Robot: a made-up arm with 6 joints. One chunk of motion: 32 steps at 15 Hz.
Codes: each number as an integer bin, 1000 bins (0 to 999) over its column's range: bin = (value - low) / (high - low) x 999, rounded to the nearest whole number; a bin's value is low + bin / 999 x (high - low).
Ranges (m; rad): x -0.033..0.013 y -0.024..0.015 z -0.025..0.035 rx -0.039..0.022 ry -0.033..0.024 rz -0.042..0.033
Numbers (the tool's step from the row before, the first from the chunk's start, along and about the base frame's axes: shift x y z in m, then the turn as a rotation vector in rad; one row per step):
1: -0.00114 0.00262 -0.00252 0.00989 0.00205 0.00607
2: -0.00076 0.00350 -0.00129 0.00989 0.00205 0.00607
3: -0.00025 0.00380 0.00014 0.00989 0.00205 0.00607
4: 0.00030 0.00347 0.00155 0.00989 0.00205 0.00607
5: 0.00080 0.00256 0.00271 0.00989 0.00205 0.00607
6: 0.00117 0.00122 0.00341 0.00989 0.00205 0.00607
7: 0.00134 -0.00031 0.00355 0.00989 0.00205 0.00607
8: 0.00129 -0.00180 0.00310 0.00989 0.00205 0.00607
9: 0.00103 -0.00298 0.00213 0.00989 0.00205 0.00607
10: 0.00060 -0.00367 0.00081 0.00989 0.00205 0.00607
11: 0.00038 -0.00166 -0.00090 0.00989 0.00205 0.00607
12: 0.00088 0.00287 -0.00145 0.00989 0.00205 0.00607
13: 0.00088 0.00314 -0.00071 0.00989 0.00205 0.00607
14: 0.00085 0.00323 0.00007 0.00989 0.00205 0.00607
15: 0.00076 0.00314 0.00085 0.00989 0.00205 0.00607
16: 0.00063 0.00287 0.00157 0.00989 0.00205 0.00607
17: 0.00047 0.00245 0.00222 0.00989 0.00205 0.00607
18: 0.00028 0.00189 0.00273 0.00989 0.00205 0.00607
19: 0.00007 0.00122 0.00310 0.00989 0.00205 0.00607
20: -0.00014 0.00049 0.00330 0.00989 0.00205 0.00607
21: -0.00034 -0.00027 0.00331 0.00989 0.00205 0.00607
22: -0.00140 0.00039 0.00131 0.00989 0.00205 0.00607
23: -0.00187 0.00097 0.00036 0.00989 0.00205 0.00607
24: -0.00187 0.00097 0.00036 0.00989 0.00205 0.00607
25: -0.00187 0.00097 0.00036 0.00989 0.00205 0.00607
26: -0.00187 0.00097 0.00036 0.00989 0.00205 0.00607
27: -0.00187 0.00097 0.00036 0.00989 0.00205 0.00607
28: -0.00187 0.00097 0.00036 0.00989 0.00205 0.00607
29: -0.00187 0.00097 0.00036 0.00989 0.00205 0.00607
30: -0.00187 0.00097 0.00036 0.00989 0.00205 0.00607
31: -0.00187 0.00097 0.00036 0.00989 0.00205 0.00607
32: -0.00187 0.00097 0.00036 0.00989 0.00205 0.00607
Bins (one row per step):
1: 692 682 374 801 614 640
2: 700 704 395 801 614 640
3: 711 712 419 801 614 640
4: 723 704 442 801 614 640
5: 734 680 461 801 614 640
6: 742 646 473 801 614 640
7: 746 607 475 801 614 640
8: 745 569 468 801 614 640
9: 739 538 452 801 614 640
10: 730 521 430 801 614 640
11: 725 572 401 801 614 640
12: 736 688 392 801 614 640
13: 736 695 404 801 614 640
14: 735 698 417 801 614 640
15: 733 695 430 801 614 640
16: 730 688 442 801 614 640
17: 727 678 453 801 614 640
18: 723 663 462 801 614 640
19: 718 646 468 801 614 640
20: 714 627 471 801 614 640
21: 709 608 471 801 614 640
22: 686 625 438 801 614 640
23: 676 640 422 801 614 640
24: 676 640 422 801 614 640
25: 676 640 422 801 614 640
26: 676 640 422 801 614 640
27: 676 640 422 801 614 640
28: 676 640 422 801 614 640
29: 676 640 422 801 614 640
30: 676 640 422 801 614 640
31: 676 640 422 801 614 640
32: 676 640 422 801 614 640

